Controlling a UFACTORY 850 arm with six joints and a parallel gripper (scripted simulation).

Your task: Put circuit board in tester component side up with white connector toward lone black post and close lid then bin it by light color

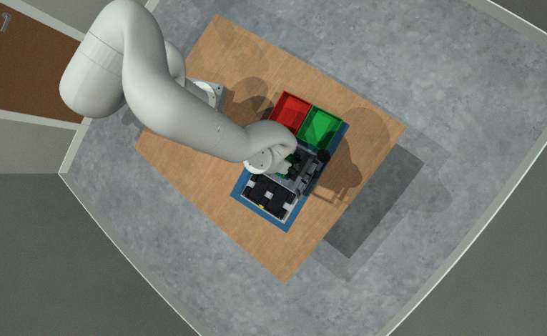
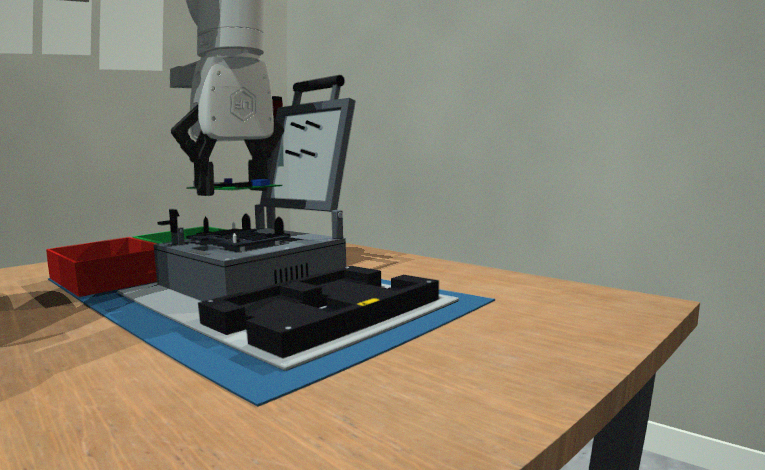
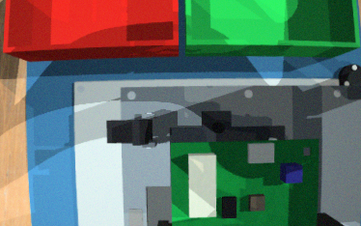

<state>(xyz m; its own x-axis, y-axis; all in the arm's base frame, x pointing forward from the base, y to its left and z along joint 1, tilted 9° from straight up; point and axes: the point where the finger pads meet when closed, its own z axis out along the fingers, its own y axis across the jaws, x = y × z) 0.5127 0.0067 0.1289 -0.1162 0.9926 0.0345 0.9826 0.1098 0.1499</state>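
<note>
The black hook is 7 cm behind my hand, 5 cm to the left of it and 5 cm below it. The rest, counted from my hand: see-through lid 12 cm ahead, 2 cm to the left, 5 cm above; green circuit board right at my hand; green bin 2 cm ahead, 20 cm to the left, 12 cm below.
</note>
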